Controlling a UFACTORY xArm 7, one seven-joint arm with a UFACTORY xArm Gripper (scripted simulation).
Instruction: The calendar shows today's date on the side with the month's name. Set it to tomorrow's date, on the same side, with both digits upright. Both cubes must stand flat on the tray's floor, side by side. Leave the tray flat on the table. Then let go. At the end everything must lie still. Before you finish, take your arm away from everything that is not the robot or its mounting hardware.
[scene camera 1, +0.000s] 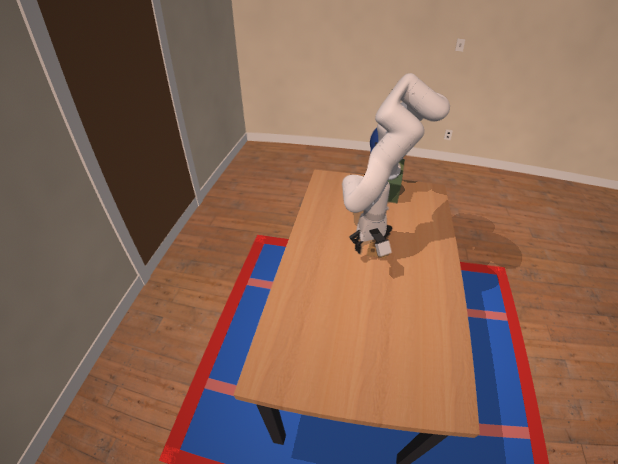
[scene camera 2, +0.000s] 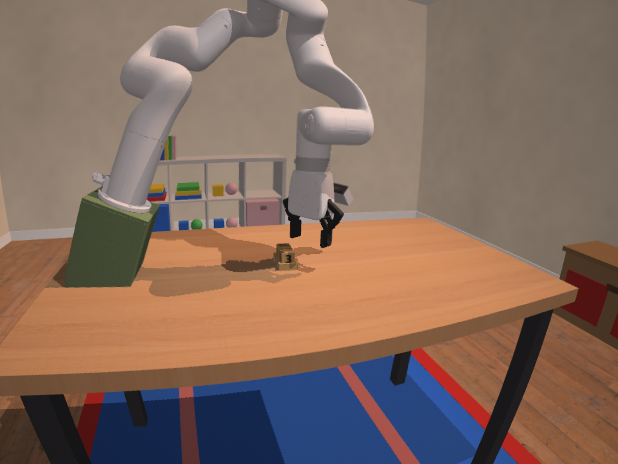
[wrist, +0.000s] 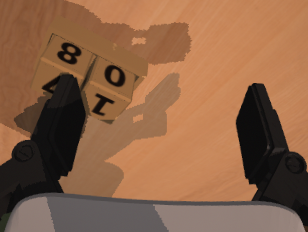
Note:
In view: the gripper (scene camera 2: 310, 241).
The gripper is seen too in scene camera 1 (scene camera 1: 368, 248) and in the wrist view (wrist: 162, 97).

